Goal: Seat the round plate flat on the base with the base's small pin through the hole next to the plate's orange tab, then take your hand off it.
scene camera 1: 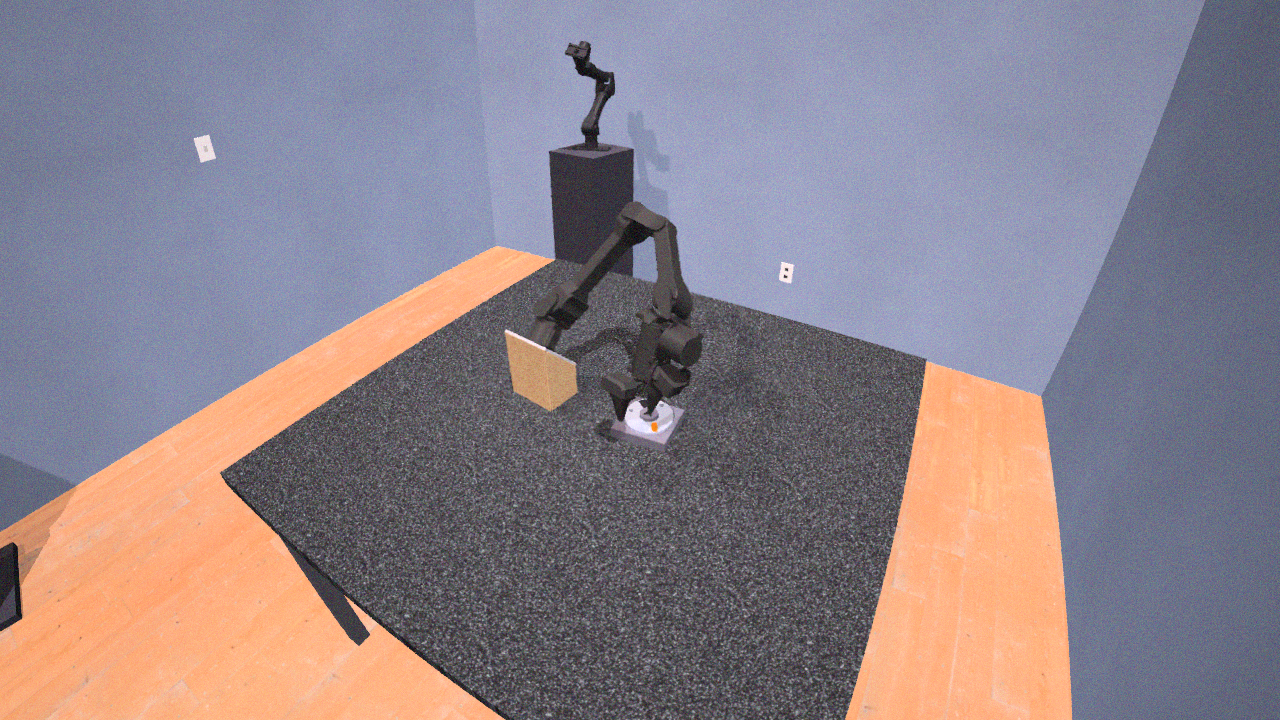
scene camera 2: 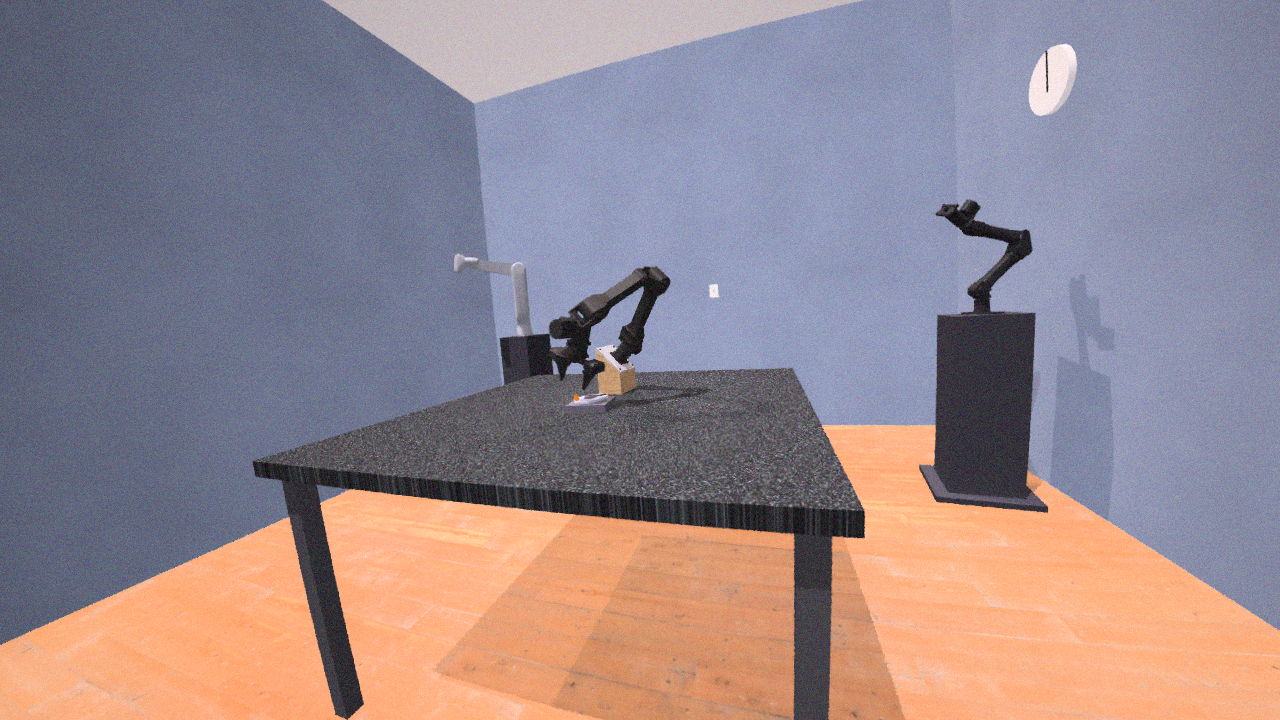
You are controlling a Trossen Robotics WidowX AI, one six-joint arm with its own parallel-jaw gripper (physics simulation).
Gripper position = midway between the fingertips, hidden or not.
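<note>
There is a round white plate (scene camera 1: 634,422) that I can see. I see my gripper (scene camera 1: 635,416) as well, and scene camera 2 gives me another sight of the gripper (scene camera 2: 572,385).
</note>
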